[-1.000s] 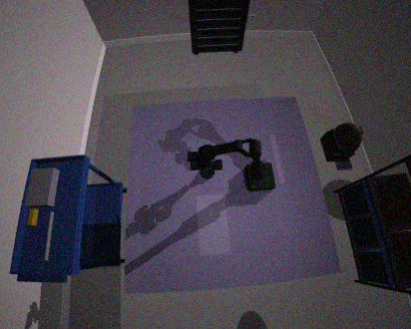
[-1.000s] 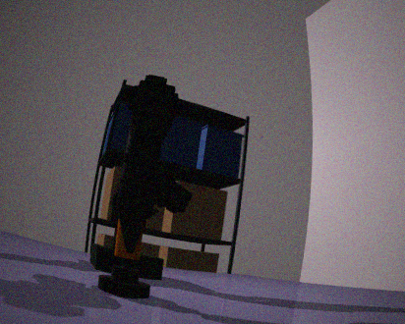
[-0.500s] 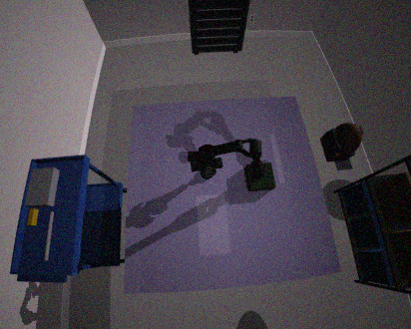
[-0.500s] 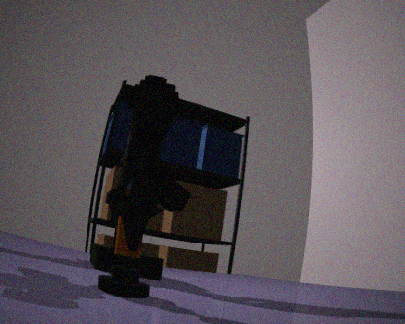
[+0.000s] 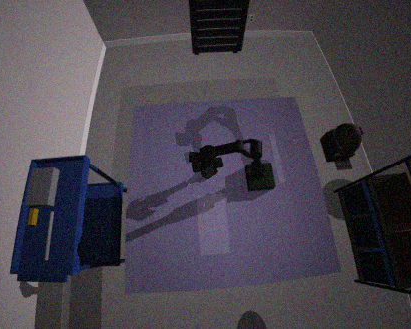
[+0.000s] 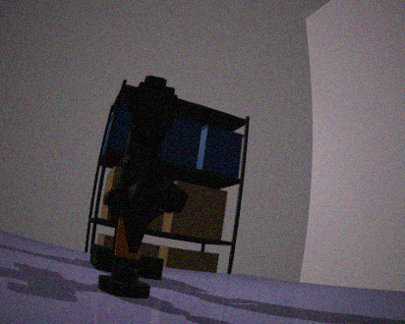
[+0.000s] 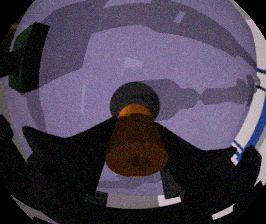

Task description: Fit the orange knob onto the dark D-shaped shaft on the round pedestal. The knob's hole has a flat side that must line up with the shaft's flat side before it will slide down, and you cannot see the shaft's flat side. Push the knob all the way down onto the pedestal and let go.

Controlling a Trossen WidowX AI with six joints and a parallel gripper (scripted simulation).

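My gripper tip is now 4 cm above the dark pedestal. The rest, counted from my gripper tip: orange knob: 2 cm above.
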